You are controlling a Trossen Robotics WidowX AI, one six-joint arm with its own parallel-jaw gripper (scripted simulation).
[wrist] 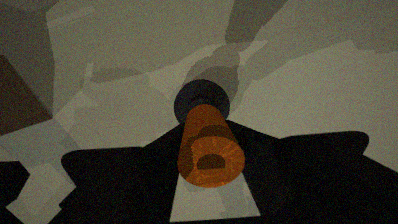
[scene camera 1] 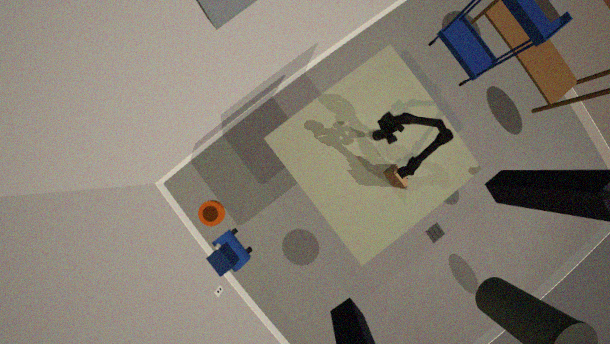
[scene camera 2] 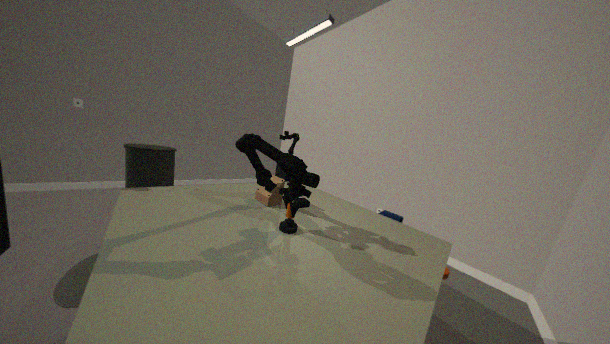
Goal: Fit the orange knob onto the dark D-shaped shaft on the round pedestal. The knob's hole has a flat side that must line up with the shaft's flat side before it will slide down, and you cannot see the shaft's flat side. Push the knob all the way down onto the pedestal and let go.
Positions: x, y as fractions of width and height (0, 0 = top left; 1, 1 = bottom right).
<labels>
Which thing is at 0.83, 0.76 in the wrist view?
The gripper.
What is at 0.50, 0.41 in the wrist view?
A dark round pedestal.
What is the gripper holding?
An orange knob.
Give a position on an orange knob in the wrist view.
At 0.53, 0.70
</labels>
